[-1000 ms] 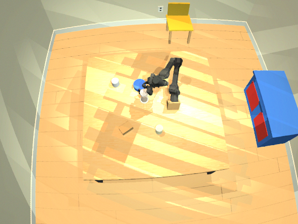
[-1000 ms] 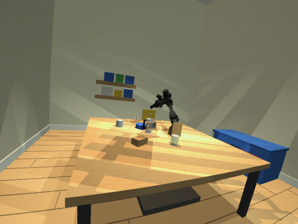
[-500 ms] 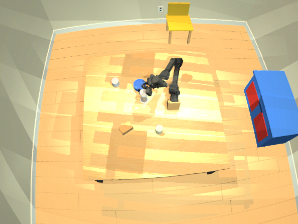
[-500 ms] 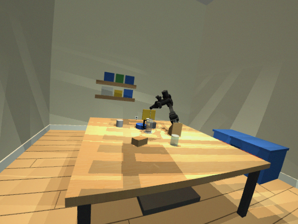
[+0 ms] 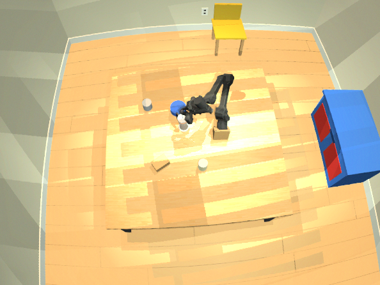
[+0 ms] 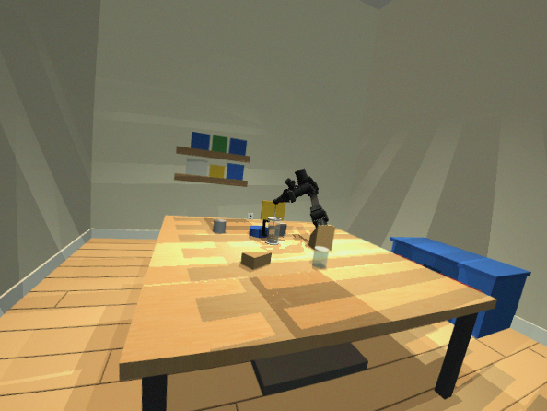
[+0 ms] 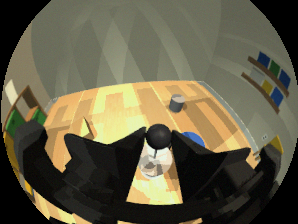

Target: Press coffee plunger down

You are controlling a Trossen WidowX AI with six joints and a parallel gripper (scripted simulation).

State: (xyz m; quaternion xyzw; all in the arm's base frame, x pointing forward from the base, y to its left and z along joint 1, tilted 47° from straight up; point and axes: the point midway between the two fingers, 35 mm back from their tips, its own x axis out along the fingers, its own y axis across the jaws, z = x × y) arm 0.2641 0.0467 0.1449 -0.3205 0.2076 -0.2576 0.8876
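Now: the coffee press 10 mm to the right of my gripper tip and 120 mm below it. Round my gripper tip: blue round dish: 10 mm ahead, 150 mm to the right, 210 mm below.
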